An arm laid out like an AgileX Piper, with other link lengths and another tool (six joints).
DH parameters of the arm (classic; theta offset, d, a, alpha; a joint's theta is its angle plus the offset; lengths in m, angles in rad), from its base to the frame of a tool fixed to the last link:
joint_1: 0 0.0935 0 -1.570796
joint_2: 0.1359 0 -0.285 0
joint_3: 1.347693 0 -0.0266 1.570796
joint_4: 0 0.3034 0 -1.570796
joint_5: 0 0 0 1.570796
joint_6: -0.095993 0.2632 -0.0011 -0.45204
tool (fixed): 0 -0.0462 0 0
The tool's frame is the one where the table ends.
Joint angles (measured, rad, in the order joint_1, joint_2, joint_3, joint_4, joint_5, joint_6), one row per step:
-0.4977, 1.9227, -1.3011, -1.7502, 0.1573, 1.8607
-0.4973, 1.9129, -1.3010, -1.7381, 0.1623, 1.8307
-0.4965, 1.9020, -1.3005, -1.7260, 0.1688, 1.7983
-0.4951, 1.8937, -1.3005, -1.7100, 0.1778, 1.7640
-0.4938, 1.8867, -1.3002, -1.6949, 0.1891, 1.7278
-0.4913, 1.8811, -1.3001, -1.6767, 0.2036, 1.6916
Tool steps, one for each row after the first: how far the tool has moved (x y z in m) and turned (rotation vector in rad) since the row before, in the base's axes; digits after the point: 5 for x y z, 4 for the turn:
-0.00075, -0.00059, 0.00606, -0.0186, 0.0035, 0.0043
-0.00096, -0.00056, 0.00663, -0.0213, 0.0045, 0.0043
-0.00108, -0.00070, 0.00525, -0.0196, 0.0063, 0.0016
-0.00147, -0.00109, 0.00448, -0.0217, 0.0098, 0.0006
-0.00158, -0.00100, 0.00366, -0.0199, 0.0105, -0.0026

